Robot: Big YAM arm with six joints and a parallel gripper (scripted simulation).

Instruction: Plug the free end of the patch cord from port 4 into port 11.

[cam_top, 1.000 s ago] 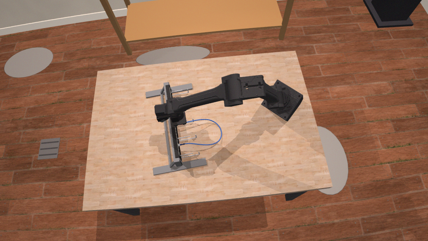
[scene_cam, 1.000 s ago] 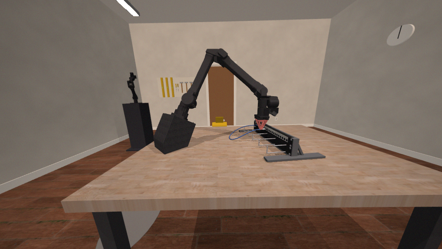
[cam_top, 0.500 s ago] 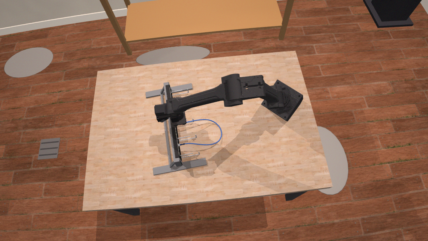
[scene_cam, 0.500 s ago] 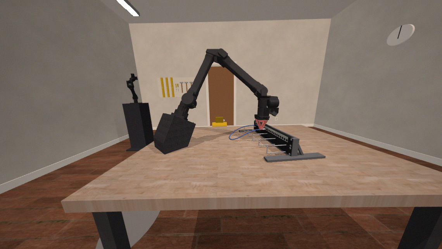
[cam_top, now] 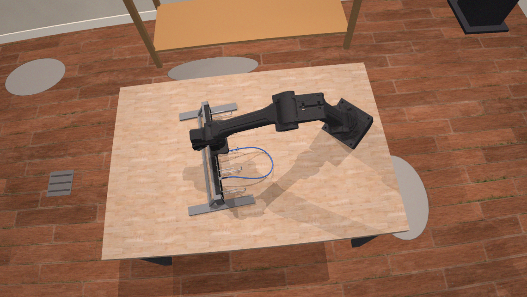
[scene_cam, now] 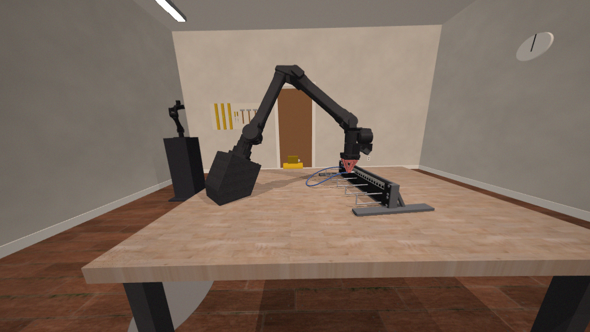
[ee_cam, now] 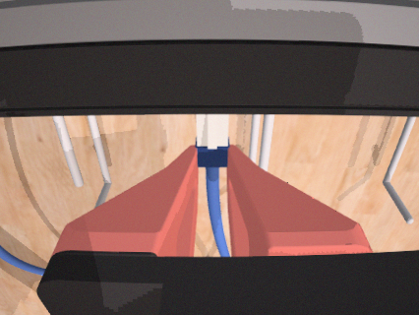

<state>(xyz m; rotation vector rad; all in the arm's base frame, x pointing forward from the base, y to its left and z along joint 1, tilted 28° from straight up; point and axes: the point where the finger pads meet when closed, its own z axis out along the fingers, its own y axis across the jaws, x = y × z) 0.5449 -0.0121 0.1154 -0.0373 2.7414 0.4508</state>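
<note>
The white plug is 2 cm ahead of my hand.
</note>
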